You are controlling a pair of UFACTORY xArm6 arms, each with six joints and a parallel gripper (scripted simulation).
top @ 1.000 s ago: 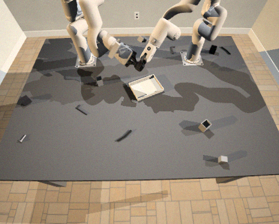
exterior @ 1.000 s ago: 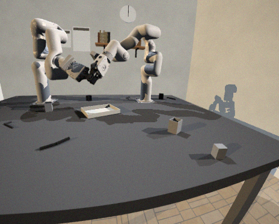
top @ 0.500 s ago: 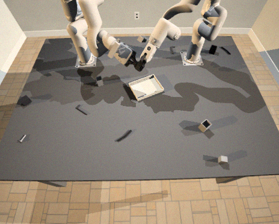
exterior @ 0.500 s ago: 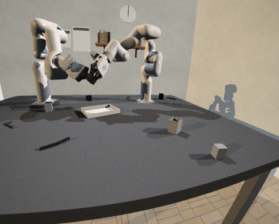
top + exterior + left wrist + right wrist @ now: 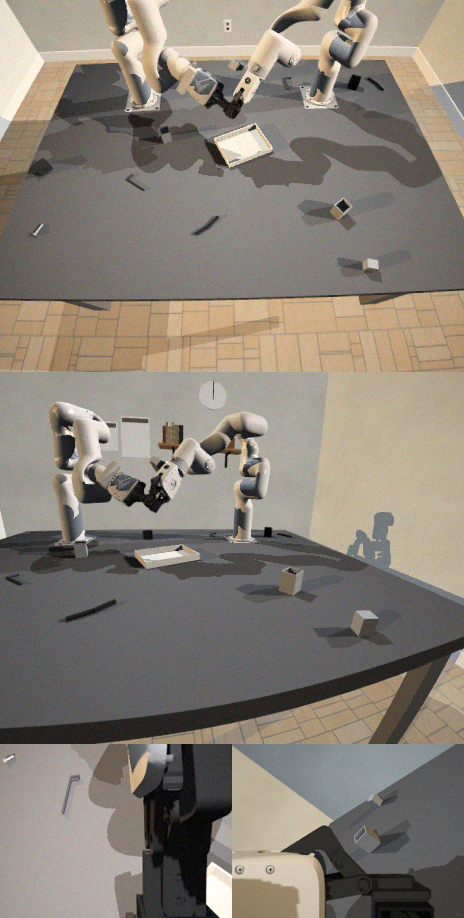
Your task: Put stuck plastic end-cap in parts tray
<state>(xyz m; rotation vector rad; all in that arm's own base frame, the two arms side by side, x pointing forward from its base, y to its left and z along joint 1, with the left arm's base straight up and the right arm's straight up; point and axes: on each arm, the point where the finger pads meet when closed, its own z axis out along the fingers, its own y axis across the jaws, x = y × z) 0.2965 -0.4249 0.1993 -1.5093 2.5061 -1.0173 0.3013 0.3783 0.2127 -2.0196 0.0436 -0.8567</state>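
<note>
Right now my left hand is 190 mm above the parts tray and 40 mm to the right of it. Round my left hand: bolt (710 mm to the right, 380 mm ahead, 190 mm below).
</note>
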